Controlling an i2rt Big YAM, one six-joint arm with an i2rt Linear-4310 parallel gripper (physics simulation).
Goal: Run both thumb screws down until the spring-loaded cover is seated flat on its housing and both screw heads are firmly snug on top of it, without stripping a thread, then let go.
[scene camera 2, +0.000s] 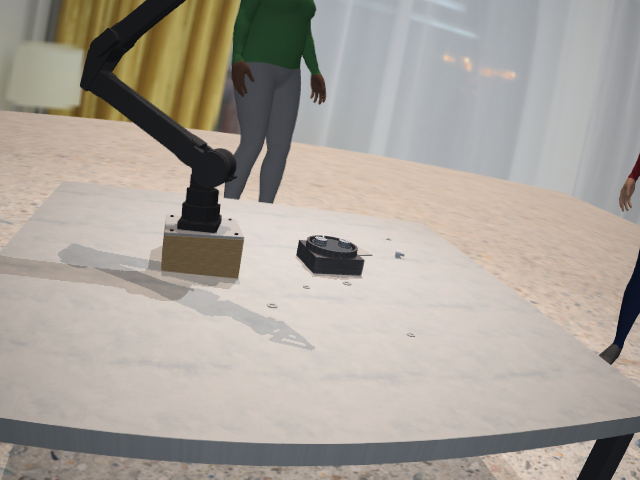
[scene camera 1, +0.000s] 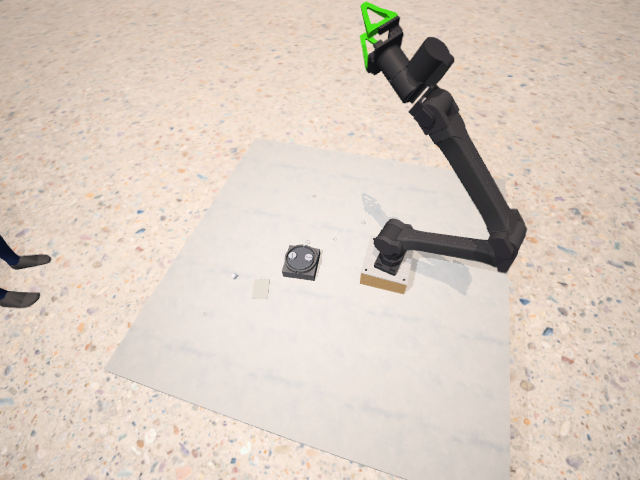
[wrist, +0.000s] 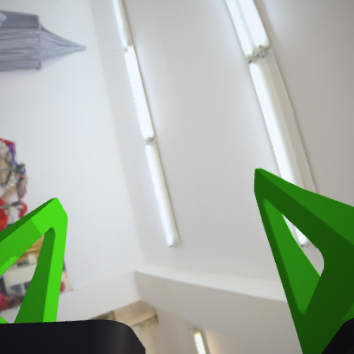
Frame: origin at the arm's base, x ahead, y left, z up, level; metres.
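Seen in the pictures: gripper, fingertip midpoint: (scene camera 1: 362, 19) (wrist: 155, 193); arm's base, link origin: (scene camera 2: 199, 225) (scene camera 1: 390, 258).
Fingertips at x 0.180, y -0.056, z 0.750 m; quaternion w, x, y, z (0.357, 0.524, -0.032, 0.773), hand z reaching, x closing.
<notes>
Pixels of each thing's top centre, then the offset from my fingertips to it. Level surfaces: height alone.
- black square housing, top centre: (scene camera 2: 332, 243) (scene camera 1: 300, 257) 0.132 m ahead, 0.181 m left, 0.778 m down
- round dark cover, top centre: (scene camera 2: 332, 244) (scene camera 1: 300, 257) 0.132 m ahead, 0.181 m left, 0.780 m down
- thin beige plate, top centre: (scene camera 2: 355, 249) (scene camera 1: 261, 288) 0.220 m ahead, 0.343 m left, 0.832 m down
- small silver part, top centre: (scene camera 2: 400, 250) (scene camera 1: 232, 274) 0.347 m ahead, 0.346 m left, 0.815 m down
- ring, top centre: (scene camera 2: 272, 305) 0.002 m back, 0.126 m right, 0.833 m down
- table, surface height: 0.835 m down
A black square housing (scene camera 1: 299, 275) (scene camera 2: 338, 266) sits on the table, left of the arm's base in scene camera 1. On it is the round dark cover (scene camera 1: 301, 264) (scene camera 2: 332, 247). Two silver thumb screws show on the cover: one screw (scene camera 1: 292, 255) (scene camera 2: 320, 240) and the other screw (scene camera 1: 309, 256) (scene camera 2: 344, 243). How far down they are, and whether the cover is flat, is too small to tell. My gripper (scene camera 1: 362, 19) (wrist: 155, 193) is open and empty, raised high and far from the housing. It points up at the ceiling in the wrist view and is out of sight in scene camera 2.
The arm's base block (scene camera 1: 383, 283) (scene camera 2: 201, 256) stands beside the housing. A thin beige plate (scene camera 1: 261, 288) and a small silver part (scene camera 1: 234, 275) (scene camera 2: 398, 254) lie on the housing's other side. Several small rings, including one ring (scene camera 2: 271, 305), lie on the table (scene camera 1: 310, 372) (scene camera 2: 206, 392). People stand beyond it.
</notes>
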